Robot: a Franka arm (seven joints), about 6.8 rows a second.
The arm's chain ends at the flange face. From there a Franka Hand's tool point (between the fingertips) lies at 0.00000 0.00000 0.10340 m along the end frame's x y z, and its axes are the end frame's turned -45 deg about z.
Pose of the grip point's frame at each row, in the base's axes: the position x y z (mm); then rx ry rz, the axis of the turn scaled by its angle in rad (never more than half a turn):
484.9, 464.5, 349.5, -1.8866, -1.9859, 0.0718
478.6, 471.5, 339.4, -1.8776, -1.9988, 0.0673
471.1, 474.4, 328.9, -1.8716, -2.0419, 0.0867
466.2, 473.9, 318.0, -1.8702, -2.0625, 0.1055
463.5, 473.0, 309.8, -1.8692, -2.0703, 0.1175
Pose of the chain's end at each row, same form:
517.8, 440.5, 444.5, -2.5371, -1.1280, 0.2835
511.2, 447.6, 434.6, -2.5327, -1.1431, 0.2777
502.9, 453.7, 425.1, -2.5463, -1.1869, 0.2827
497.9, 455.4, 414.6, -2.5560, -1.2082, 0.2934
495.4, 455.5, 406.6, -2.5602, -1.2169, 0.3022

